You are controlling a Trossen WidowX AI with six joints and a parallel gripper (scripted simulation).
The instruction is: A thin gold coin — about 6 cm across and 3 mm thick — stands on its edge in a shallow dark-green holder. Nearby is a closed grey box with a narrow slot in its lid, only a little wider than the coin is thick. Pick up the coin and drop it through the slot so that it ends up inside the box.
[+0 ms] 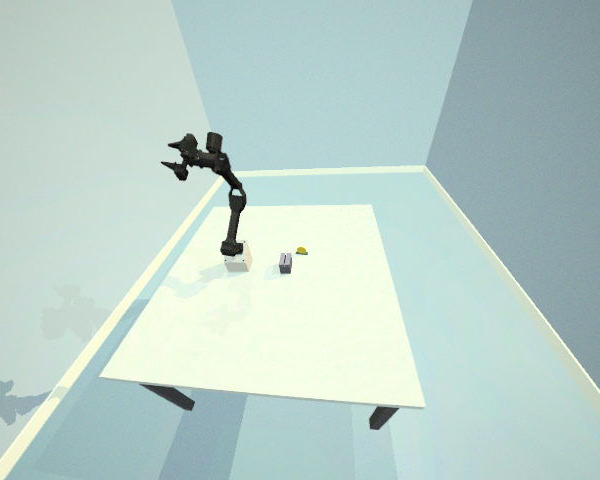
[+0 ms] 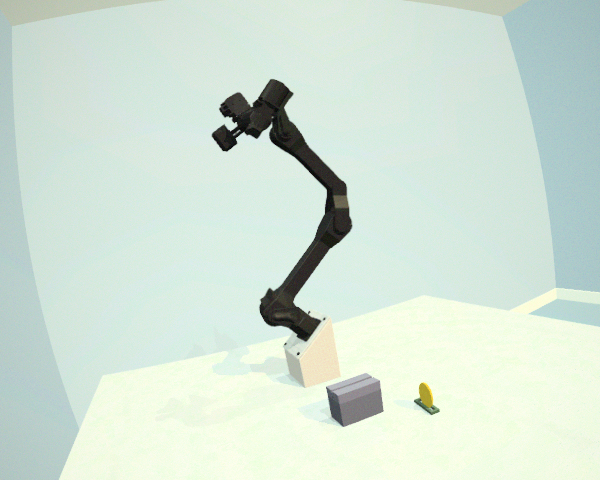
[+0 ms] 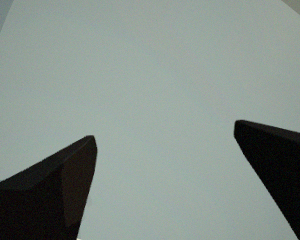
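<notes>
Right now the coin is 490 mm ahead of my gripper tip, 130 mm to the left of it and 670 mm below it.
</notes>
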